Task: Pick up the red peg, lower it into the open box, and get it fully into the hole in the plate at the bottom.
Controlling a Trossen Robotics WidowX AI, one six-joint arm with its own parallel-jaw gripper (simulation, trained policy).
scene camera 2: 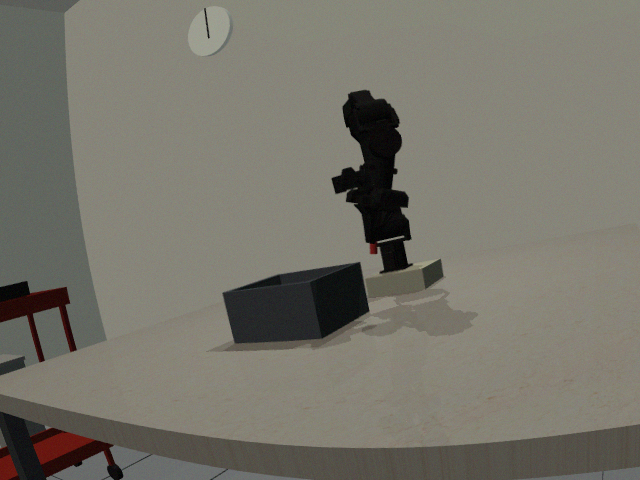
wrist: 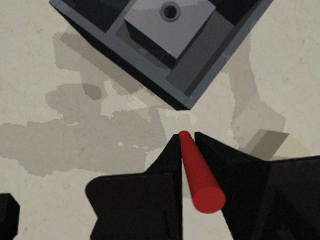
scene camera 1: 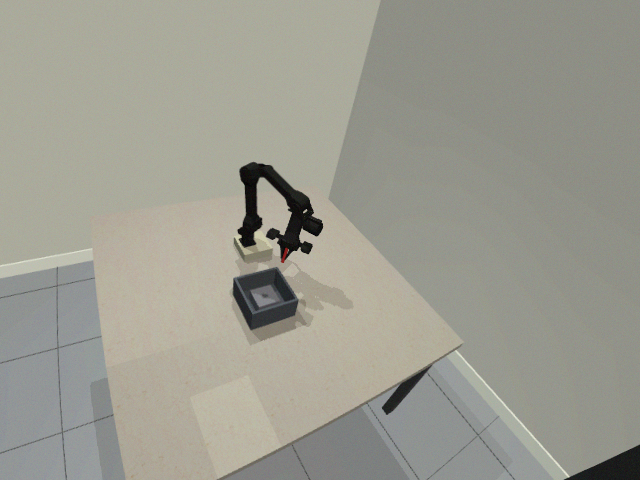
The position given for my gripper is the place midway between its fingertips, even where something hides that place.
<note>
I see my gripper [scene camera 2: 370, 243], a red peg [wrist: 207, 197] and a dark box [scene camera 2: 311, 304].
The dark box also shows in scene camera 1 [scene camera 1: 242, 285]. My gripper also shows in the wrist view [wrist: 186, 137] and in scene camera 1 [scene camera 1: 283, 258].
</note>
